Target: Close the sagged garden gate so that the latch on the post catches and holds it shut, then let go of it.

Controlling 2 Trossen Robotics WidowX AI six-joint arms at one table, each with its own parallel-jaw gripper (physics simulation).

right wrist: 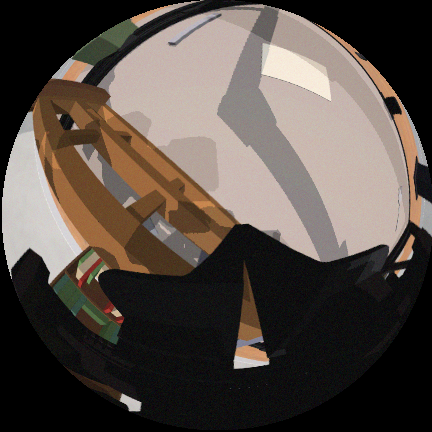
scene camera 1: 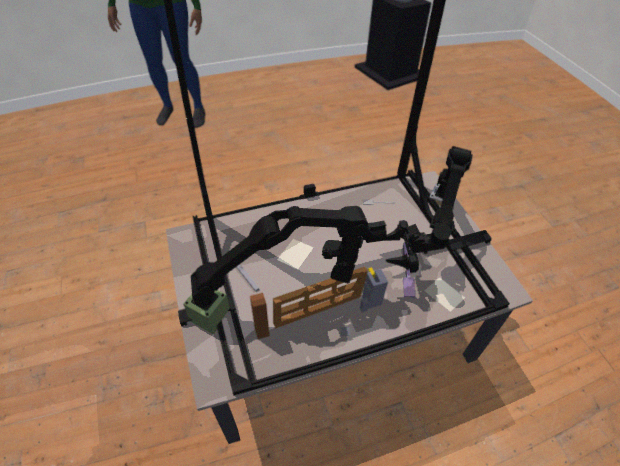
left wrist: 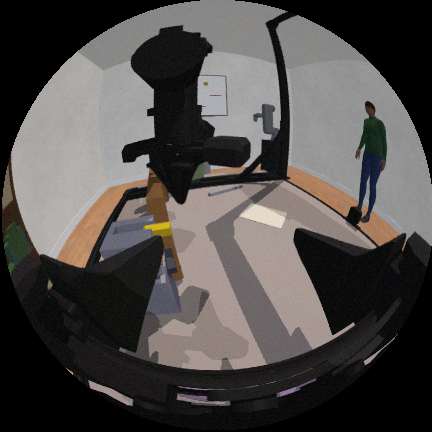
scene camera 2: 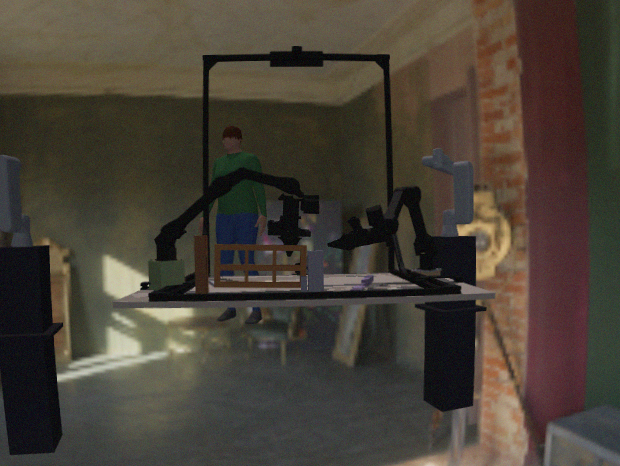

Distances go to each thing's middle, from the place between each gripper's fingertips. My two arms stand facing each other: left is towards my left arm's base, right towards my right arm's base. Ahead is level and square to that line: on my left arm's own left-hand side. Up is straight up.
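Scene:
Brown hinge post point(scene camera 2: 200, 241): 460 mm to the right of my left hand, 30 mm behind it, 60 mm below it. From the same left hand, the wooden gate point(scene camera 1: 357, 287) is 240 mm to the right, 10 mm ahead and 70 mm below, and the grey latch post point(scene camera 1: 374, 290) is 90 mm to the right, 70 mm ahead and 90 mm below.
Relative to my right hand, the brown hinge post is 310 mm to the right, 10 mm behind and 20 mm below; the grey latch post is 60 mm to the left, 80 mm ahead and 50 mm below; the wooden gate is 90 mm to the right, 20 mm ahead and 30 mm below.

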